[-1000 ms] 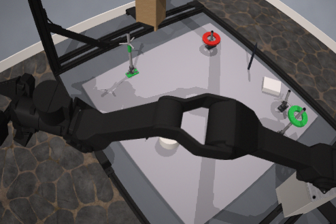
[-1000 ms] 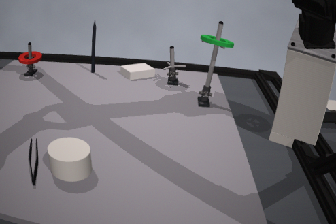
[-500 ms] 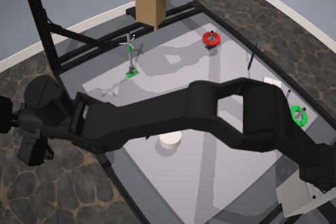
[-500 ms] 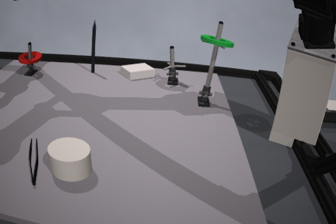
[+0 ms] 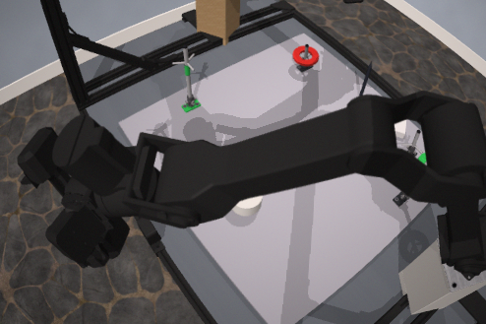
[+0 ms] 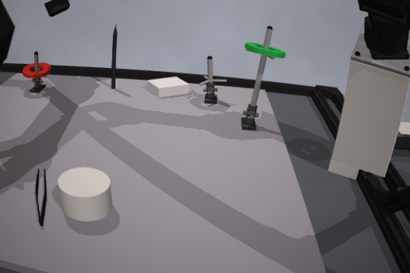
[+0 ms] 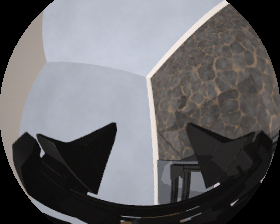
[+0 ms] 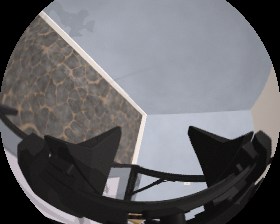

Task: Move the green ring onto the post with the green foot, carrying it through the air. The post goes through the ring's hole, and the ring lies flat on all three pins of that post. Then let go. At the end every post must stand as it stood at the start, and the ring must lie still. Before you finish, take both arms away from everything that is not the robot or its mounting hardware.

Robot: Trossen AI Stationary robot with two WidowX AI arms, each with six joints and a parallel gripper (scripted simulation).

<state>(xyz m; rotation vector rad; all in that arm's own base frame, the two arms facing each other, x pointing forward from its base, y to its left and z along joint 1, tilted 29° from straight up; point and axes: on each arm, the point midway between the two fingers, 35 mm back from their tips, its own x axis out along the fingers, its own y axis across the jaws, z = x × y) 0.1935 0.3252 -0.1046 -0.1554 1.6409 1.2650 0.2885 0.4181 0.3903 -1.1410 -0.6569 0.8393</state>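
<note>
Now: left hand 26 cm past the green ring, 60 cm to the left of it and 7 cm above it. From my left hand the other things lie so: white block (15 cm behind, 41 cm to the right, 20 cm below); short grey post (17 cm behind, 50 cm to the right, 16 cm below); dark stick (17 cm behind, 30 cm to the right, 11 cm below).
</note>
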